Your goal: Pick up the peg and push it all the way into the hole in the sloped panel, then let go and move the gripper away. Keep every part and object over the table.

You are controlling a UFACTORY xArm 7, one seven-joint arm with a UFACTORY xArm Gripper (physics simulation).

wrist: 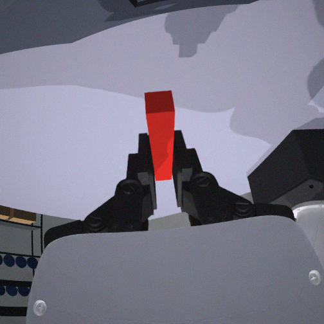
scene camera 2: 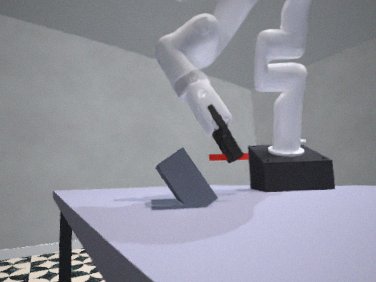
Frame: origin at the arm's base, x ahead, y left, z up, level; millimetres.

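Seen in the pictures: gripper, fingertip midpoint: [scene camera 2: 236,159]; arm's base at its link origin: [scene camera 2: 285,151].
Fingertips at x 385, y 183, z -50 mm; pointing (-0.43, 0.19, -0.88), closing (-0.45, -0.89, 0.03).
Observation:
Offsets run from my fingertips to a thing's top centre. Level surfaces: height alone.
The red peg @[dx +14, dy -7, dz +12 mm] [scene camera 2: 218,157] [wrist: 161,137] is held between the fingers of my gripper [scene camera 2: 235,158] [wrist: 161,150], above the table. In the scene view the peg lies about level and sticks out on both sides of the fingers. The grey-blue sloped panel @[dx +106, dy -51, dz +20 mm] [scene camera 2: 186,176] [wrist: 50,27] stands on the table to the left of the peg, with a gap between them. In the wrist view the panel shows along the top, and part of the dark hole [wrist: 150,2] shows at the top edge. The hole does not show in the scene view.
The black robot base block [scene camera 2: 292,175] [wrist: 292,165] stands on the table @[dz -87 mm] [scene camera 2: 280,235] [wrist: 60,130], right of the gripper. The table's left edge lies beyond the panel. A shelf with blue round things [wrist: 20,262] shows at the wrist view's lower left.

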